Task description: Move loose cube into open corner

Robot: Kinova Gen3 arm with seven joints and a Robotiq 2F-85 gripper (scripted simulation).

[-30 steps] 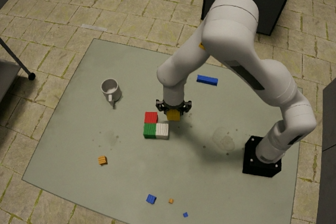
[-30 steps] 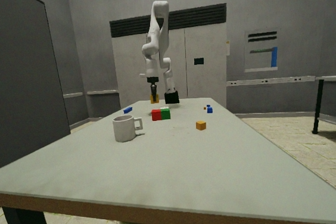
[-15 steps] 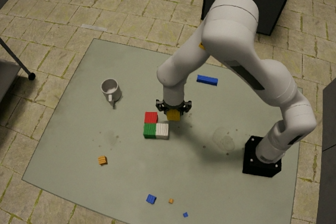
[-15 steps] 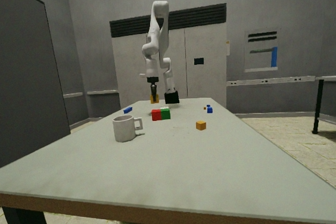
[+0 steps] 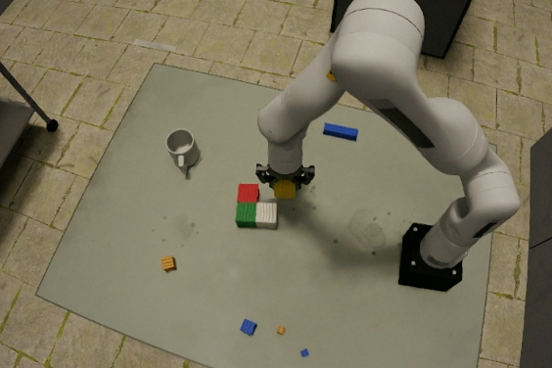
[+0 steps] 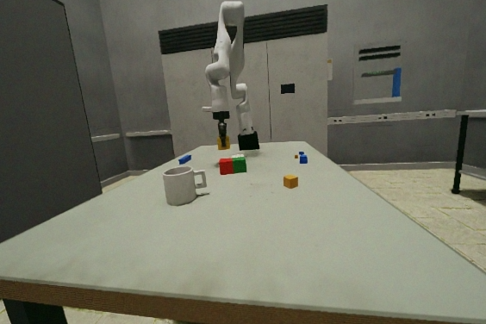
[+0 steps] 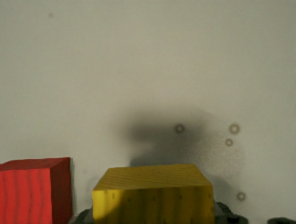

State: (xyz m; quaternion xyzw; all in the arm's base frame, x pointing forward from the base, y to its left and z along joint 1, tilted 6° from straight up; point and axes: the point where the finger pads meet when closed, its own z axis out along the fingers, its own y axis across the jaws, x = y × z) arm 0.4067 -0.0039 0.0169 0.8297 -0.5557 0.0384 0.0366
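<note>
The white cube lies 8 cm below my hand, 7 cm to the left of it and 2 cm ahead of it. The rest, counted from my hand: green cube 9 cm to the left, 8 cm below, 7 cm ahead; yellow cube right at my hand; red cube 9 cm ahead, 8 cm below, 4 cm to the left.
</note>
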